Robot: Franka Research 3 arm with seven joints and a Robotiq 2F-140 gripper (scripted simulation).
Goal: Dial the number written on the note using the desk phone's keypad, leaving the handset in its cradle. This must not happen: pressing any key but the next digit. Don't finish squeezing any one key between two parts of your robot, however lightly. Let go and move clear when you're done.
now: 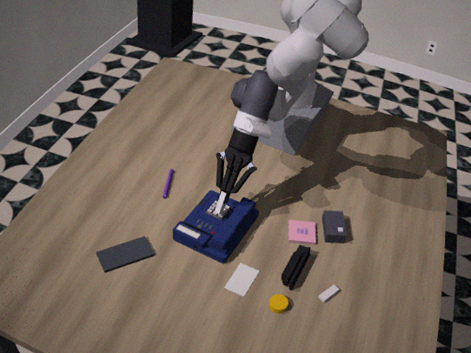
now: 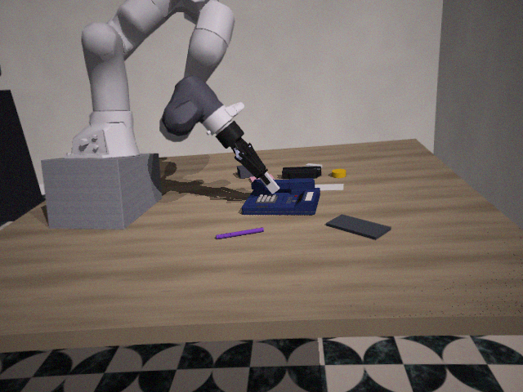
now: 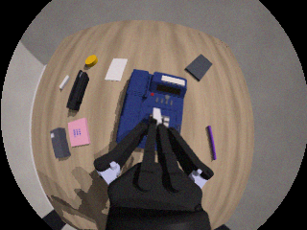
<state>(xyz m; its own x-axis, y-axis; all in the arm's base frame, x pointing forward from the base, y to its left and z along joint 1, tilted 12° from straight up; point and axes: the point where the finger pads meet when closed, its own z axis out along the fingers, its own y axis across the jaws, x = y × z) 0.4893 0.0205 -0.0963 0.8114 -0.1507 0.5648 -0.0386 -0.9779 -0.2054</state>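
The handset lies 6 cm to the left of my hand, 3 cm below it and 3 cm ahead of it. The rest, counted from my hand: purple pen: 22 cm to the right, 7 cm below, 5 cm behind; then black stapler: 27 cm to the left, 7 cm ahead, 6 cm below; then white card: 17 cm ahead, 15 cm to the left, 7 cm below.
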